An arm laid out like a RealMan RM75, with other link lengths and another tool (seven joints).
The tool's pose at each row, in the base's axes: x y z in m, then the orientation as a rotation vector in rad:
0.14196 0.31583 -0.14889 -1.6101 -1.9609 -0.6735
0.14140 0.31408 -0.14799 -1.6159 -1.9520 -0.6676
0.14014 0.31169 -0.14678 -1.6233 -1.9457 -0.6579
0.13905 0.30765 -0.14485 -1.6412 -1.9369 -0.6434
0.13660 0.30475 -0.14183 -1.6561 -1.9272 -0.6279
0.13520 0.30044 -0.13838 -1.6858 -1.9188 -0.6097
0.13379 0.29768 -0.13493 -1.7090 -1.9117 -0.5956
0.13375 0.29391 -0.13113 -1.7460 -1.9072 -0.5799
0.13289 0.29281 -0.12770 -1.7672 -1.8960 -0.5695
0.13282 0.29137 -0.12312 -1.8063 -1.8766 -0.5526
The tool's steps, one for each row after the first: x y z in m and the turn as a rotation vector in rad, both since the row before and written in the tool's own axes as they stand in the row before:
-0.00059 -0.00080 -0.00179 0.0027 0.0008 0.0090
-0.00074 -0.00159 -0.00239 0.0039 -0.0029 0.0091
-0.00153 -0.00167 -0.00402 0.0022 -0.0086 0.0159
0.00016 -0.00279 -0.00397 0.0044 -0.0068 0.0155
-0.00081 -0.00197 -0.00528 -0.0019 -0.0167 0.0212
0.00024 -0.00175 -0.00429 -0.0016 -0.0128 0.0167
-0.00052 -0.00050 -0.00530 -0.0087 -0.0227 0.0208
0.00128 -0.00101 -0.00332 -0.0022 -0.0084 0.0172
0.00162 -0.00029 -0.00451 -0.0062 -0.0158 0.0303

